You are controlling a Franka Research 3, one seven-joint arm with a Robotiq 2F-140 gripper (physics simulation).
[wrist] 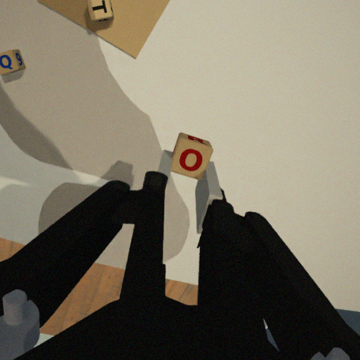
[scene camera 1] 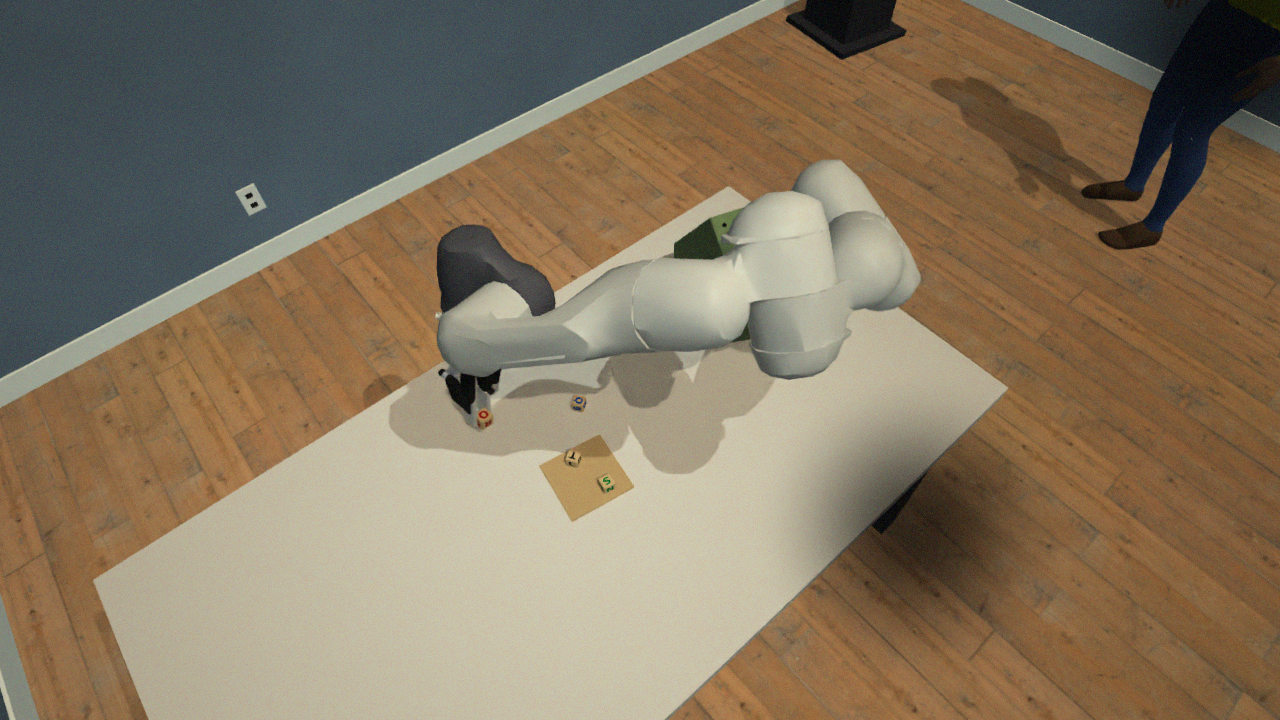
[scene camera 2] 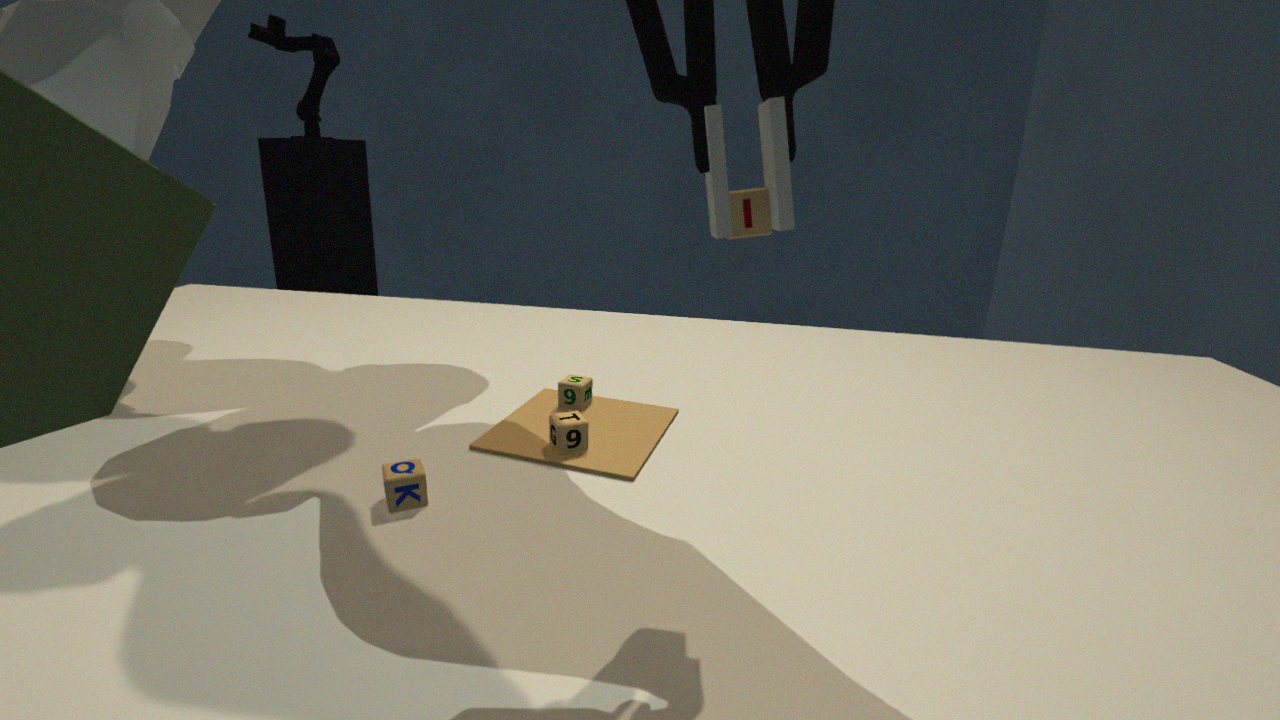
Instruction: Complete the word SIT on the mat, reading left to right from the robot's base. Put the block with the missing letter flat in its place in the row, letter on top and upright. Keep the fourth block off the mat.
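Note:
My gripper [scene camera 2: 750, 214] [wrist: 184, 171] is shut on the block with red letters [scene camera 1: 484, 418] [scene camera 2: 750, 213] [wrist: 191, 156] and holds it high above the table. The block's O faces up toward the wrist camera; a red I shows on its side in scene camera 2. The tan mat [scene camera 1: 572, 501] [scene camera 2: 626, 447] [wrist: 132, 40] lies on the table. The block with a green S on top [scene camera 1: 605, 483] [scene camera 2: 574, 393] and the block with a black T on top [scene camera 1: 572, 457] [scene camera 2: 569, 432] [wrist: 100, 9] sit on it, with a gap between them.
A block with blue letters [scene camera 1: 579, 402] [scene camera 2: 405, 485] [wrist: 11, 61], Q on top, lies on the white table [scene camera 1: 358, 573] [scene camera 2: 895, 501] off the mat. A green box-like object [scene camera 1: 702, 240] [scene camera 2: 80, 268] stands near the arm's base. The arm stretches over the table.

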